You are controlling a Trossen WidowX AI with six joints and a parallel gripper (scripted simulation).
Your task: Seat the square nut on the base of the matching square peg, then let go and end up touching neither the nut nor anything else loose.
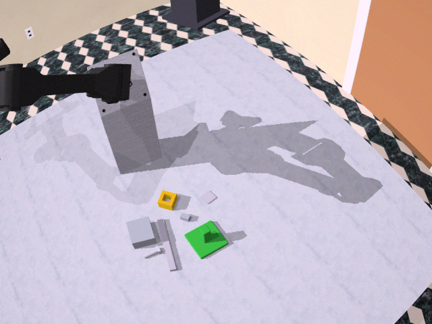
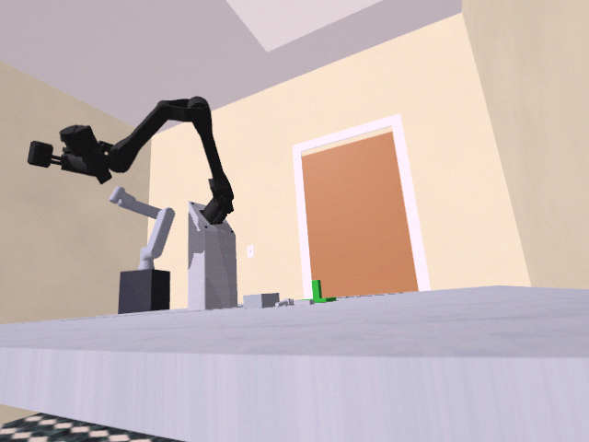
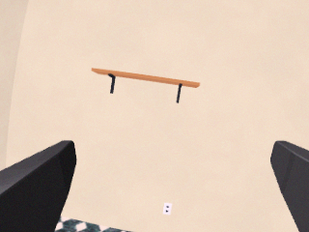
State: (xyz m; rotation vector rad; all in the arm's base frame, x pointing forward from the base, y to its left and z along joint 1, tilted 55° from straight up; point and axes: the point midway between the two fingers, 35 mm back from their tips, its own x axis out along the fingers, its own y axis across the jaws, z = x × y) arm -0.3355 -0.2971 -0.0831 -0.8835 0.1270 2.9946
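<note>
Now: the small cube 60 cm ahead of my hand, 19 cm to the left of it and 44 cm below it. Round my hand: grey block 55 cm ahead, 8 cm to the left, 43 cm below; long grey bar 62 cm ahead, 10 cm to the left, 44 cm below; small grey piece 61 cm ahead, 6 cm to the left, 44 cm below.
</note>
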